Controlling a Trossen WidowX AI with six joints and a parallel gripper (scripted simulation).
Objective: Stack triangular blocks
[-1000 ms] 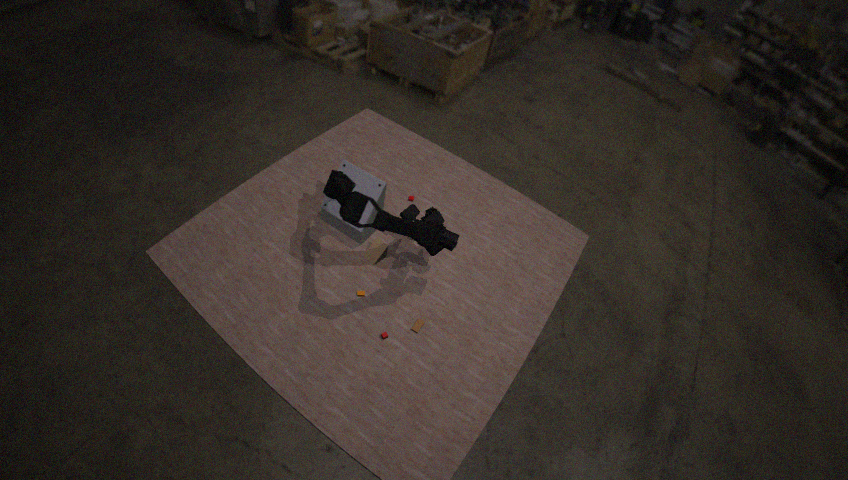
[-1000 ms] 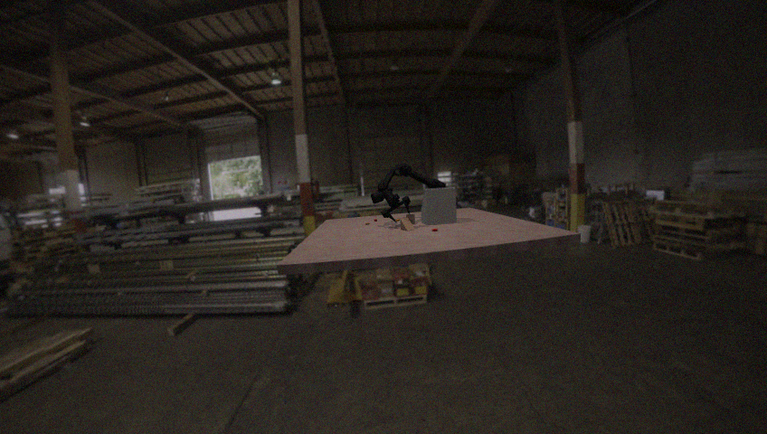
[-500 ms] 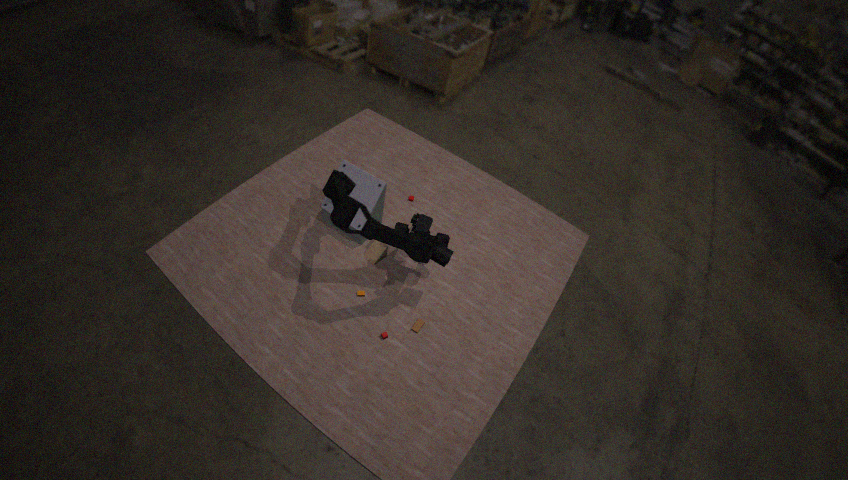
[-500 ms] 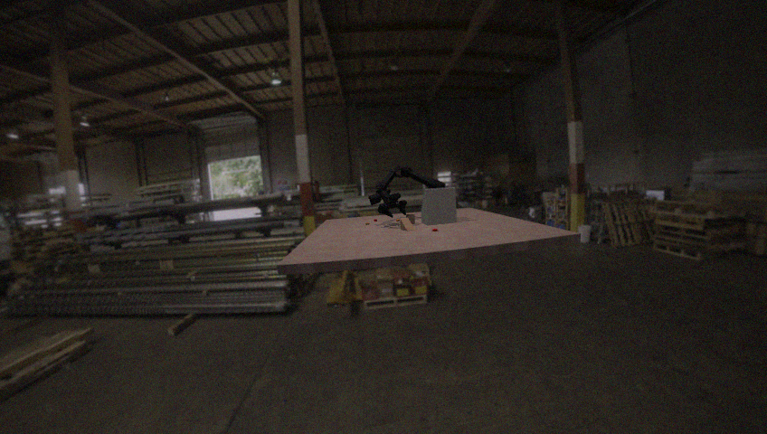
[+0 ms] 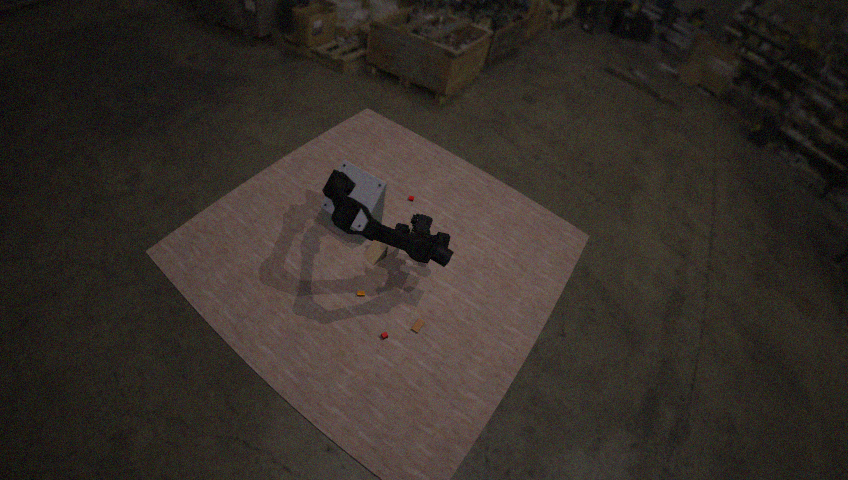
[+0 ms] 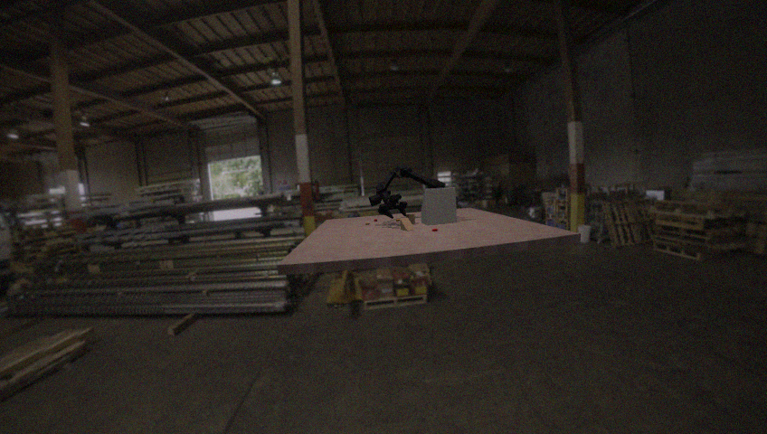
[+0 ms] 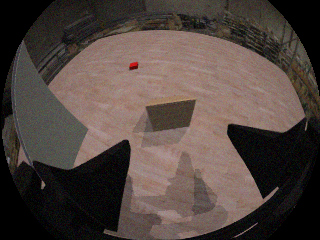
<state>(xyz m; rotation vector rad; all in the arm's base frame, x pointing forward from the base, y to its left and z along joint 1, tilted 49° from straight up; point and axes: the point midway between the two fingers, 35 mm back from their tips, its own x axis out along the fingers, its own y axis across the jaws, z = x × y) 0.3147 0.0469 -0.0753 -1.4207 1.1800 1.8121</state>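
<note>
The tan wooden triangular block lies 5 cm to the left of my gripper tip, 5 cm below it and 3 cm behind it. From my gripper tip the other things lie so: orange piece 30 cm to the right, 6 cm below, 1 cm ahead; then red piece 36 cm to the right, 17 cm ahead, 6 cm below.
</note>
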